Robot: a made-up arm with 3 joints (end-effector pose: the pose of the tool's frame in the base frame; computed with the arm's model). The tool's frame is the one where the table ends. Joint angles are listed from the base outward.
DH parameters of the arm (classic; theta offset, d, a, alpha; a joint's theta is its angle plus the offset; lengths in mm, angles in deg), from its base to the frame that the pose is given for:
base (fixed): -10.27 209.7 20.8 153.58
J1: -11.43 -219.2 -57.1 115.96
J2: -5.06 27.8 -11 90
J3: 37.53 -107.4 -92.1 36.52
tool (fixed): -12.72 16.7 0 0
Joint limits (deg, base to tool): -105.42..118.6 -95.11..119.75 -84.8..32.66
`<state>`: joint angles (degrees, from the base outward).
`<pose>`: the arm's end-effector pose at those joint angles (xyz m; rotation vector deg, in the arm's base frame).
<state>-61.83 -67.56 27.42</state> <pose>0.0617 0.0601 0.3229 35.20 -15.72 106.41</pose>
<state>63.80 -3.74 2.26</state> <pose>-0.0170 0.1426 0.2625 22.41 -28.40 -21.54</pose>
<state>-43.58 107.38 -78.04</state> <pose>-0.0608 0.0852 0.5633 -57.09 86.19 -30.55</pose>
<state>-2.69 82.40 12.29</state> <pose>-0.1171 0.0365 0.4639 52.24 98.46 8.10</pose>
